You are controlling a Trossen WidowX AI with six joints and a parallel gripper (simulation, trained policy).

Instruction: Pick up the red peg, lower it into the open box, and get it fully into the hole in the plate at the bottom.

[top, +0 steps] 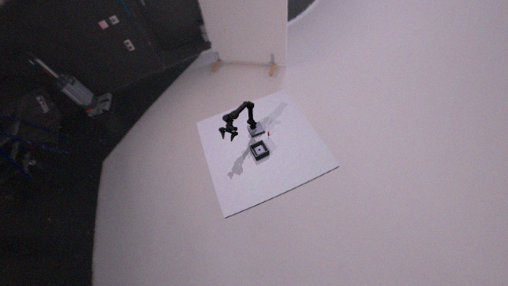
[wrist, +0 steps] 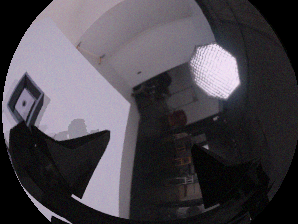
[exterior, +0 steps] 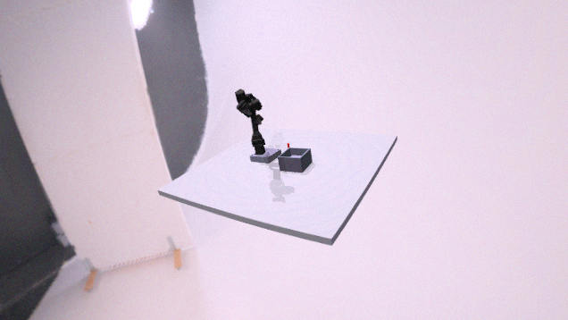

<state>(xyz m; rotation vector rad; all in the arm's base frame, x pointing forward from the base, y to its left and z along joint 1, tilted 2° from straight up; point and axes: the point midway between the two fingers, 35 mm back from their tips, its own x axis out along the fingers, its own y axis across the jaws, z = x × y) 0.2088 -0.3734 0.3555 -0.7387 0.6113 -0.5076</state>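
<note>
My gripper tip is 40 mm past the red peg, 470 mm to the right of it and 360 mm above it. From my gripper tip the other things lie so: dark grey box (80 mm ahead, 260 mm to the left, 380 mm below); then light grey plate (80 mm ahead, 260 mm to the left, 360 mm below).
</note>
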